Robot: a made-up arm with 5 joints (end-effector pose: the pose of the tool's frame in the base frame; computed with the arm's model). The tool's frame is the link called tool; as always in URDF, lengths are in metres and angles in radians.
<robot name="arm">
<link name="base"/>
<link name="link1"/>
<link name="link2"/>
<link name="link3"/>
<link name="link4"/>
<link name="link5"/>
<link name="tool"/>
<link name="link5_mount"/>
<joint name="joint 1" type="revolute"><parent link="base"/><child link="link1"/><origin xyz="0.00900 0.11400 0.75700" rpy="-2.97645 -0.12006 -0.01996"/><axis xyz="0 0 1"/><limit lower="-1.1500" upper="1.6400"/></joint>
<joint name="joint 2" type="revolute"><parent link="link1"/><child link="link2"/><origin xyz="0.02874 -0.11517 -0.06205" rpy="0.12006 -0.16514 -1.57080"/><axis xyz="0 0 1"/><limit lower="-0.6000" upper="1.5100"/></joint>
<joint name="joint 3" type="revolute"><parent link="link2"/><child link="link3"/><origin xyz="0.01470 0.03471 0.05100" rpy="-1.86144 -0.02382 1.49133"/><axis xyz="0 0 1"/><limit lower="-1.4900" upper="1.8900"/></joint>
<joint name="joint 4" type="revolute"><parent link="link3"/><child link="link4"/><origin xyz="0.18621 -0.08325 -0.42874" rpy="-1.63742 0.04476 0.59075"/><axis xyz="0 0 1"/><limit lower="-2.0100" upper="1.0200"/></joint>
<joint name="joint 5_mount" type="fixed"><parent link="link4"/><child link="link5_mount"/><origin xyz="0.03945 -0.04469 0.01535"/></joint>
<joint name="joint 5" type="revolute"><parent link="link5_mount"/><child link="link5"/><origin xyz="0.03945 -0.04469 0.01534" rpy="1.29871 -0.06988 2.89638"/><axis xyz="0 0 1"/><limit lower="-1.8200" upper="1.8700"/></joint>
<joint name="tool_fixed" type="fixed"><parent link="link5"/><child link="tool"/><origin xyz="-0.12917 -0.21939 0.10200" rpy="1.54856 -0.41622 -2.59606"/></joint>
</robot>
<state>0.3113 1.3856 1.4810 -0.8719 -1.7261</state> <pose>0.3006 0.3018 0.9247 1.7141 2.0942 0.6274</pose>
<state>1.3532 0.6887 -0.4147 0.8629 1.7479</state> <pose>0.3879 0.0421 0.4509 2.0384 1.8549 -0.3553</pose>
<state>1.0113 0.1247 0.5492 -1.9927 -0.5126</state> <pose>0.3034 0.0244 0.5919 0.1422 -1.6146 -2.2227</pose>
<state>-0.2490 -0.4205 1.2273 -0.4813 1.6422</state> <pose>-0.1981 0.8025 0.6878 0.1390 0.4344 1.5513</pose>
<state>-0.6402 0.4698 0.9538 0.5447 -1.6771</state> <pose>-0.1624 0.8572 0.9755 -0.2819 -2.6224 1.1464</pose>
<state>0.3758 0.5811 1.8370 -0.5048 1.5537</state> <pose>0.6346 0.4649 0.8206 -0.0059 -0.2317 0.1872</pose>
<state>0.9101 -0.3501 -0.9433 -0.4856 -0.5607</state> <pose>0.4275 0.2301 0.3431 0.0014 0.4023 -0.7874</pose>
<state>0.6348 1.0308 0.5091 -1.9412 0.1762</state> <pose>0.2720 -0.1818 0.6016 0.2809 -1.7964 -1.9657</pose>
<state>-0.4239 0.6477 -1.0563 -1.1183 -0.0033</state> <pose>0.1415 0.3025 0.3405 0.1627 0.3847 -1.1679</pose>
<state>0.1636 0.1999 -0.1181 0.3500 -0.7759</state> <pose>0.6890 0.5607 0.6394 -0.2784 -0.4712 0.3538</pose>
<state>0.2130 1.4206 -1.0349 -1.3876 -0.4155</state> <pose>0.0869 0.1422 0.4606 -0.2139 0.3810 -2.7462</pose>
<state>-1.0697 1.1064 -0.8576 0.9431 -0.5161</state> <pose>0.2622 0.7410 0.2927 -0.0342 0.4102 1.0283</pose>
